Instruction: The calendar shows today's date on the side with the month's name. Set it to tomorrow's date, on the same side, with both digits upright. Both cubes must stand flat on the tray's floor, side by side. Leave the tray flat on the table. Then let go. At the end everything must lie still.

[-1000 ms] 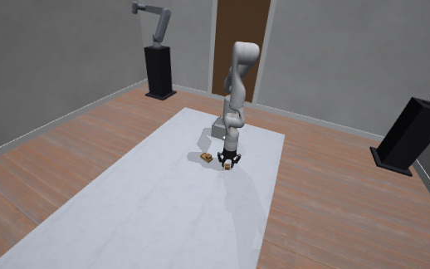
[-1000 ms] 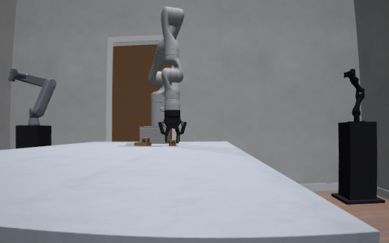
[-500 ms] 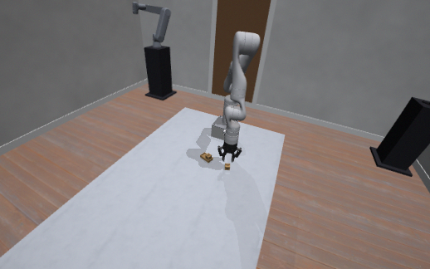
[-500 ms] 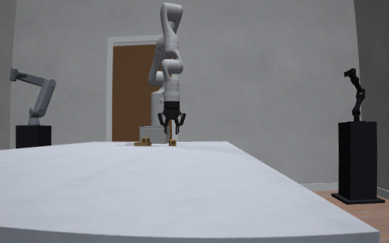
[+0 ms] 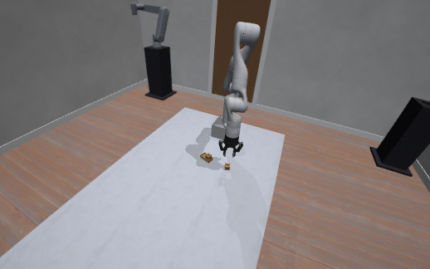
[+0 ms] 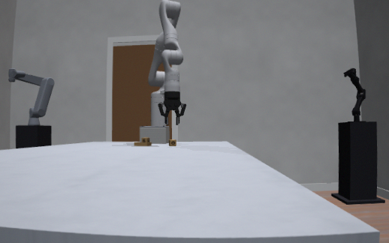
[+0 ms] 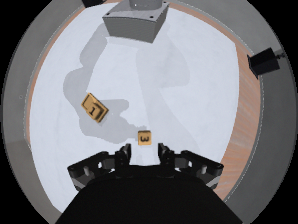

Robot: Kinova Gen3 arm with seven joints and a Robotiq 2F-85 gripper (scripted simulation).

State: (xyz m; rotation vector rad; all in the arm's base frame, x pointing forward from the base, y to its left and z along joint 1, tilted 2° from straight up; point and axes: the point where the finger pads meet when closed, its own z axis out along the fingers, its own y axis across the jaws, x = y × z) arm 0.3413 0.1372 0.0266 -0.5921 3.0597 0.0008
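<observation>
Now: hand 10 cm above the wooden digit cube. Also, from my hand: wooden calendar tray 15 cm to the right, 11 cm below, 2 cm behind.
</observation>
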